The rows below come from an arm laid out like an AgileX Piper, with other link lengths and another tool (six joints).
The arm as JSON. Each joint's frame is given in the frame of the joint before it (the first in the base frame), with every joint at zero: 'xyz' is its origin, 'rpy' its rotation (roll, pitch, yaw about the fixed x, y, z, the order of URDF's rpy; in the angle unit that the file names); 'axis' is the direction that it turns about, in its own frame. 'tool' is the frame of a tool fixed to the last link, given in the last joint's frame.
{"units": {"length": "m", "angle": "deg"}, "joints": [
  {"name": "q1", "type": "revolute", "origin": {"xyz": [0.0, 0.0, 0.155], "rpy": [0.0, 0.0, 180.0]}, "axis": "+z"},
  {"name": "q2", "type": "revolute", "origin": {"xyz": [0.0, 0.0, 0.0], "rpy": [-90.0, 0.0, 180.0]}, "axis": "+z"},
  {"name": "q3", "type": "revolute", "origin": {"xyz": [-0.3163, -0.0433, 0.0], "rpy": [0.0, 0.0, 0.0]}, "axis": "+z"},
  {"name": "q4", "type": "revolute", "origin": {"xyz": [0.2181, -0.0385, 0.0], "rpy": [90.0, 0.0, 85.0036]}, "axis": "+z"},
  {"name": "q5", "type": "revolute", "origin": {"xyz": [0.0, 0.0, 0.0], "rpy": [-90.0, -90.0, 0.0]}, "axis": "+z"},
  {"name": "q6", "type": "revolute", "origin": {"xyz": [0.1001, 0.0, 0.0], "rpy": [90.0, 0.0, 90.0]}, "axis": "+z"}
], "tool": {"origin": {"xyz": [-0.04, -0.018, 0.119], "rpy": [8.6, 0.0, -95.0]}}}
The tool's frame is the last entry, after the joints.
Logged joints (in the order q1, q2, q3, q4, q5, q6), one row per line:
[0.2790, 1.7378, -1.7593, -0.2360, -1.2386, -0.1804]
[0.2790, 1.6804, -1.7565, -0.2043, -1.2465, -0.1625]
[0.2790, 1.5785, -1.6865, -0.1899, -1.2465, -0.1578]
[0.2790, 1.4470, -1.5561, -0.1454, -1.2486, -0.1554]
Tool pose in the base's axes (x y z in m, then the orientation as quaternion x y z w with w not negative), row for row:
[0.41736, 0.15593, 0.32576, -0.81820, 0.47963, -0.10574, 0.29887]
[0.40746, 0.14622, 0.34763, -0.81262, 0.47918, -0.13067, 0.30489]
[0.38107, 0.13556, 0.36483, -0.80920, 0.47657, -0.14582, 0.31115]
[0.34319, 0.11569, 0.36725, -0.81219, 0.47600, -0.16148, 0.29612]
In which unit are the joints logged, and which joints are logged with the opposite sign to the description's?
The joints are logged in radians. Opposite sign: q4, q5.
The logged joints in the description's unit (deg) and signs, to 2 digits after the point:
[15.99, 99.57, -100.80, 13.52, 70.97, -10.34]
[15.99, 96.28, -100.64, 11.71, 71.42, -9.31]
[15.99, 90.44, -96.63, 10.88, 71.42, -9.04]
[15.99, 82.91, -89.16, 8.33, 71.54, -8.90]

